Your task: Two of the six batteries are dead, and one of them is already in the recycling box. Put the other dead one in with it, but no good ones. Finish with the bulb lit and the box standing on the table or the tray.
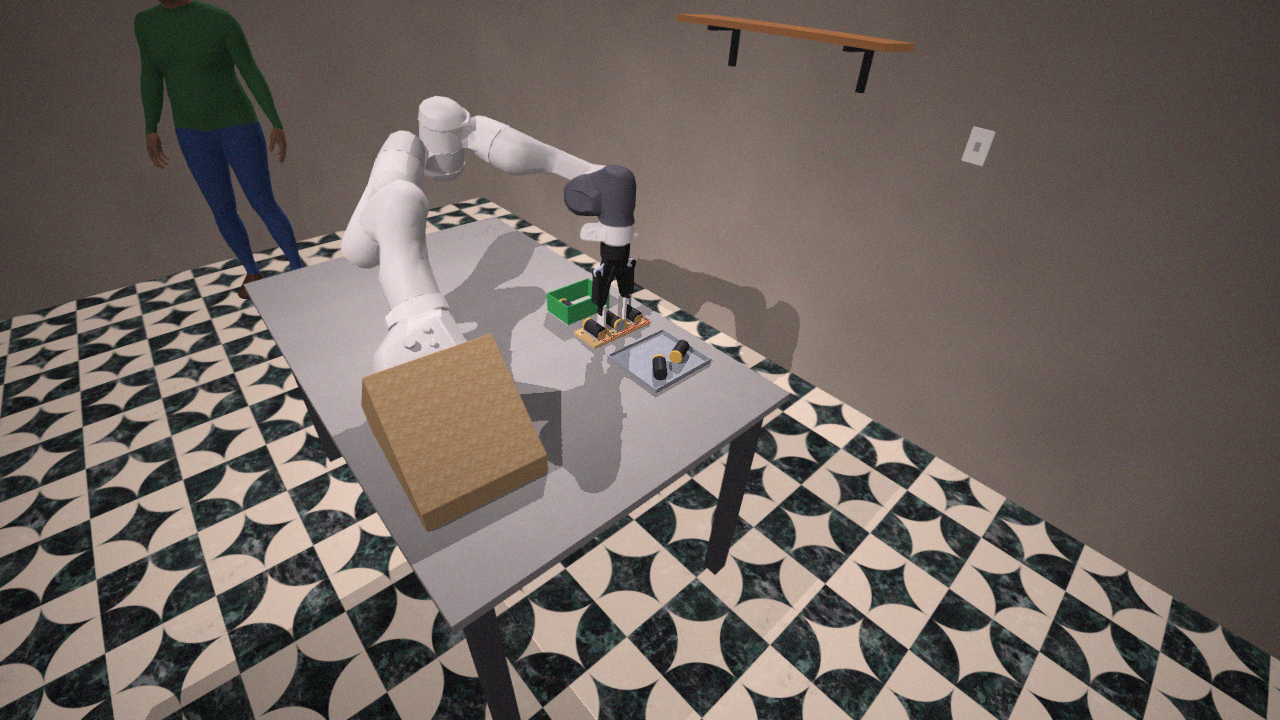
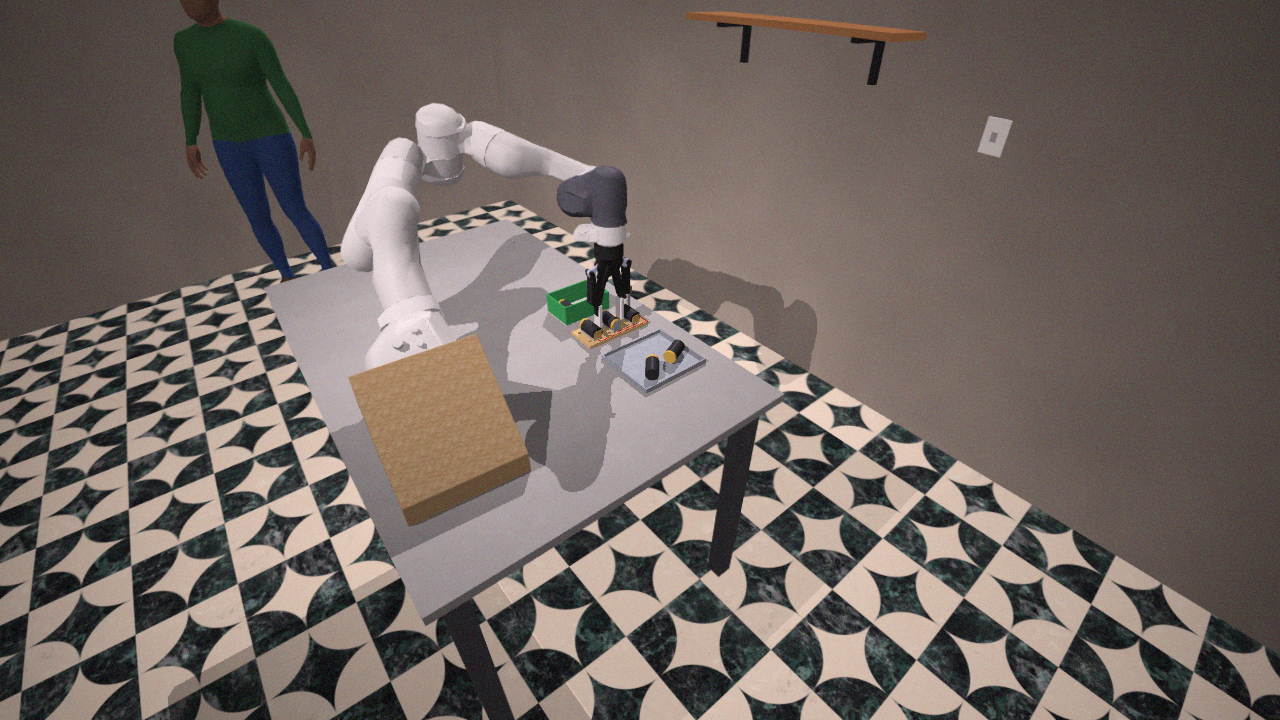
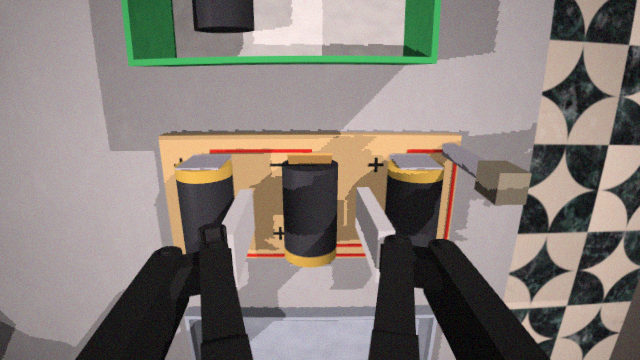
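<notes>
Three black-and-yellow batteries, left [image 3: 205, 205], middle [image 3: 310, 210] and right [image 3: 414, 200], lie in the wooden holder [image 3: 240, 142] [image 1: 597, 341] [image 2: 590, 342]. The middle one's yellow end faces opposite to the others'. My gripper [image 3: 305, 208] [image 1: 614, 313] [image 2: 612, 311] is partly open, its fingers on either side of the middle battery, not closed on it. The green box [image 3: 280, 60] [image 1: 577, 311] [image 2: 577, 312] stands on the table with a dark battery [image 3: 223, 15] inside. Two batteries [image 1: 659, 367] [image 1: 679, 351] [image 2: 651, 367] [image 2: 673, 351] lie on the tray [image 1: 637, 362] [image 2: 626, 362] [image 3: 310, 335]. I cannot make out the bulb.
A beige block [image 3: 502, 182] on a grey arm sticks out at the holder's right end. A large brown box [image 1: 456, 429] [image 2: 438, 429] stands near the arm's base on the grey table [image 1: 680, 429] [image 2: 671, 429]. A person [image 1: 196, 71] [image 2: 232, 80] stands behind the table.
</notes>
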